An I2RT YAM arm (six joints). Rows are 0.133 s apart.
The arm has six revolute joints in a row. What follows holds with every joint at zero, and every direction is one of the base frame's.
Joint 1 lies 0.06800 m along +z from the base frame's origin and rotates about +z.
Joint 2 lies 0.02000 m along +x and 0.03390 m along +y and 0.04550 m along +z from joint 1 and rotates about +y.
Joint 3 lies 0.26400 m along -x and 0.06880 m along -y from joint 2 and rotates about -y.
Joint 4 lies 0.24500 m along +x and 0.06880 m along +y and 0.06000 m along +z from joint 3 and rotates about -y.
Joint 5 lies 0.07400 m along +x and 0.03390 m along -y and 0.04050 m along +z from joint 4 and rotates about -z.
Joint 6 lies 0.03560 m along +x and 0.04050 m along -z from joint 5 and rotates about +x.
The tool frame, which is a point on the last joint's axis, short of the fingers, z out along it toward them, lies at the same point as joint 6; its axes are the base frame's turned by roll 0.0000, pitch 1.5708 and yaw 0.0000 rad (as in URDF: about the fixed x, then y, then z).
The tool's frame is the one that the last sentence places.
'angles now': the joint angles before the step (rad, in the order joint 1, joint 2, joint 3, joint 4, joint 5, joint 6). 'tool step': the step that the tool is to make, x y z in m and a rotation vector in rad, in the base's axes. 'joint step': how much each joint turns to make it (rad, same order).
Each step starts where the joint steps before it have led.
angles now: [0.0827 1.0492 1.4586 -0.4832 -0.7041 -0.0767]
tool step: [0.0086 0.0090 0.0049 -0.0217 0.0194 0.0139]
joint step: [0.0459 0.0507 0.0614 -0.0459 0.0336 -0.0214]
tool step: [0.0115 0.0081 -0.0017 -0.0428 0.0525 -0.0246]
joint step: [0.0399 0.0552 0.0554 -0.0767 0.0689 -0.0307]
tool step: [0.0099 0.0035 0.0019 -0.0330 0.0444 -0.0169]
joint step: [0.0125 0.0552 0.0690 -0.0752 0.0340 -0.0215]
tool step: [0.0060 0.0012 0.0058 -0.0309 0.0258 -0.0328]
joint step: [0.0063 0.0461 0.0769 -0.0706 0.0445 -0.0169]
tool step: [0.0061 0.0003 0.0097 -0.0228 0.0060 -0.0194]
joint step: [-0.0003 0.0518 0.0931 -0.0597 0.0244 -0.0170]
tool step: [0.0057 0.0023 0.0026 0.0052 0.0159 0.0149]
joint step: [0.0032 0.0323 0.0415 -0.0215 -0.0136 0.0047]
